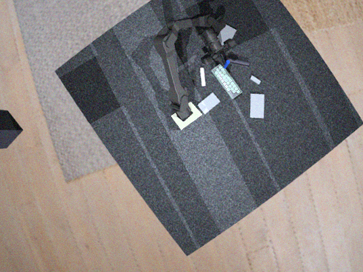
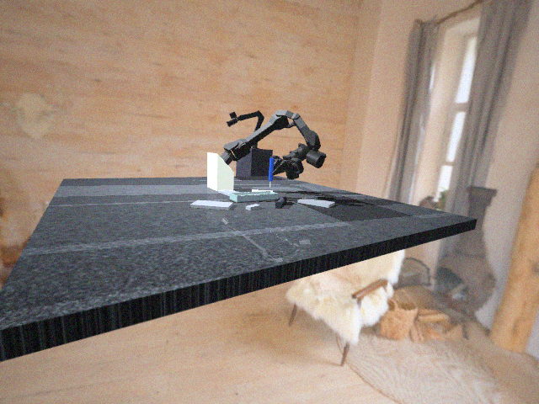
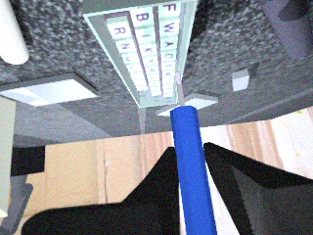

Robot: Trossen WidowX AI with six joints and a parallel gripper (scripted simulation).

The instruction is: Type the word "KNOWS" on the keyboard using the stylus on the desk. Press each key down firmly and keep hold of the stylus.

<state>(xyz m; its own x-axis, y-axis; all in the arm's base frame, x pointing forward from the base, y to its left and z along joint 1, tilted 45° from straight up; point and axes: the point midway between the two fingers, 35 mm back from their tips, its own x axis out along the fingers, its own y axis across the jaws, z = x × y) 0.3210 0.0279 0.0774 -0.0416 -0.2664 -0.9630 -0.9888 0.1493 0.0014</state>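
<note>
The dark cylinder lies 10 cm ahead of my gripper tip, 2 cm to the right of it and 9 cm below it. From my gripper tip the other things lie so: thin white tip: 5 cm below; then white stick: 11 cm behind, 5 cm to the left, 10 cm below; then blue stylus: 1 cm below.
</note>
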